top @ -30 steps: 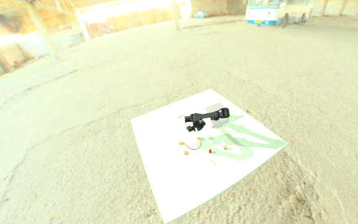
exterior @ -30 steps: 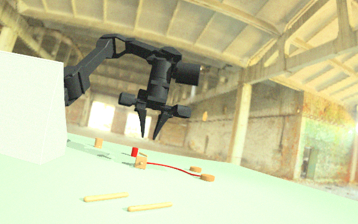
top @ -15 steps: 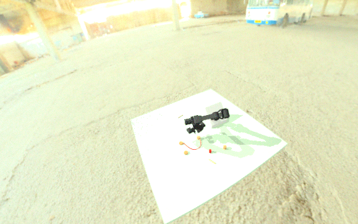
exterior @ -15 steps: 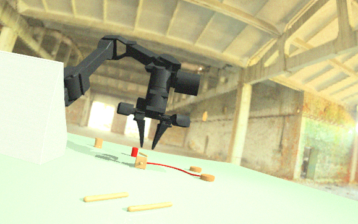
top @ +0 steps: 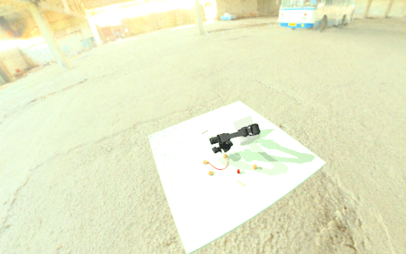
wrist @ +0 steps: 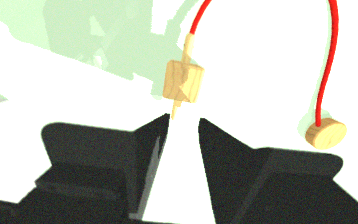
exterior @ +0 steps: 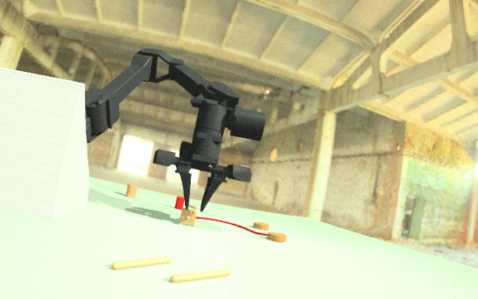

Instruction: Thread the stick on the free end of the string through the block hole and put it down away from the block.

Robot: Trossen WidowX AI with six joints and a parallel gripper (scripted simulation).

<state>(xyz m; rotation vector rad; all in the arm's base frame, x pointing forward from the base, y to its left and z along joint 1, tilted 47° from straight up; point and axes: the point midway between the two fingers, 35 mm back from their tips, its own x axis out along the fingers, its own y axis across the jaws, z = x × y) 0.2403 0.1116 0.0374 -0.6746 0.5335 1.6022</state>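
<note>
My gripper tip is 30 mm to the right of the wooden block, 20 mm above it and 10 mm past it. Also, from my gripper tip: thin wooden stick: 40 mm to the left, 20 mm below, 10 mm behind; red cylinder: 220 mm to the left, 40 mm behind, 20 mm below; round wooden button: 180 mm ahead, 30 mm below, 10 mm to the left.
</note>
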